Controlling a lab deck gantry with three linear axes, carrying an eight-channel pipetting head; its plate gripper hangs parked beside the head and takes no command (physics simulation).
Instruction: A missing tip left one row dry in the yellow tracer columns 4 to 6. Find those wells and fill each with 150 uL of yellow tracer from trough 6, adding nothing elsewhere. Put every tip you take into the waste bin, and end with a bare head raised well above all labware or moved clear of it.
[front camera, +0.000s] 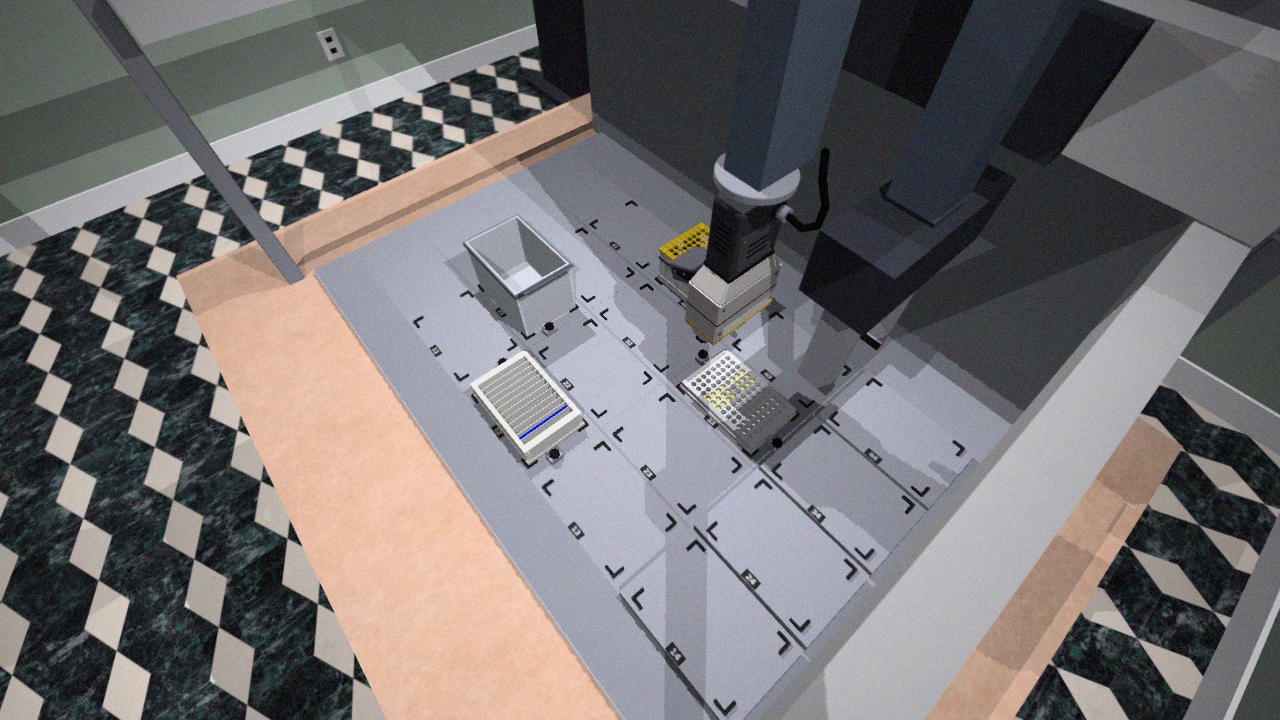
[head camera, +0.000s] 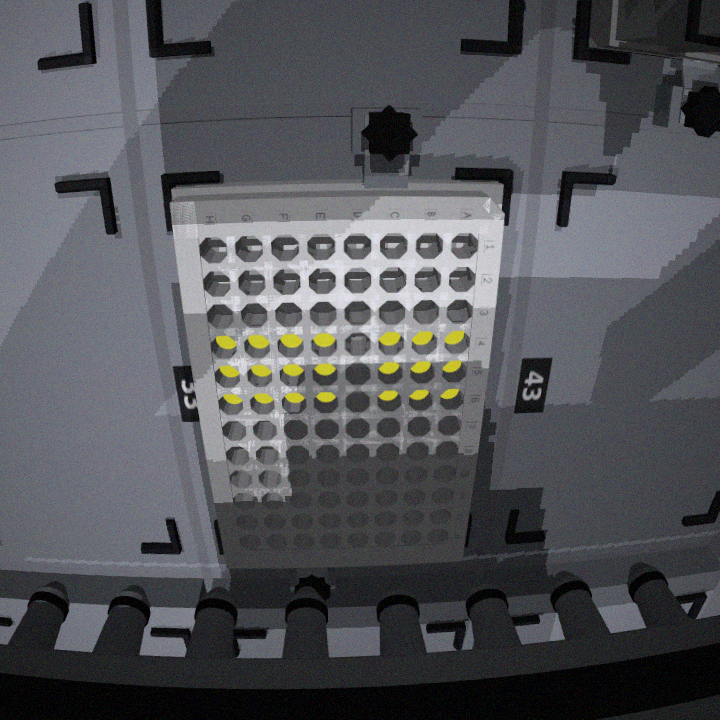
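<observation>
The white well plate (front camera: 687, 386) (head camera: 189, 268) has yellow liquid in columns 4 to 6, except in row D, where wells D4 (head camera: 357, 343), D5 (head camera: 357, 373) and D6 (head camera: 357, 401) look dry. The pipetting head (front camera: 729, 300) is behind the plate, beside and partly in front of the yellow tip rack (front camera: 665, 254). Its nozzles (head camera: 399, 624) show no tips in the head view. The trough reservoir (front camera: 556, 436) shows one blue strip; no yellow is discernible in it. The grey waste bin (front camera: 547, 300) stands at the back left. The parked plate gripper (front camera: 687, 260) is dark; its opening is unclear.
Black clamp knobs (front camera: 776, 442) (head camera: 389, 132) stand at the plate's ends, and others stand beside the bin and reservoir. A dark block (front camera: 881, 259) stands right of the head. Black corner brackets mark the deck slots. Part of a grey object (head camera: 654, 26) shows top right in the head view.
</observation>
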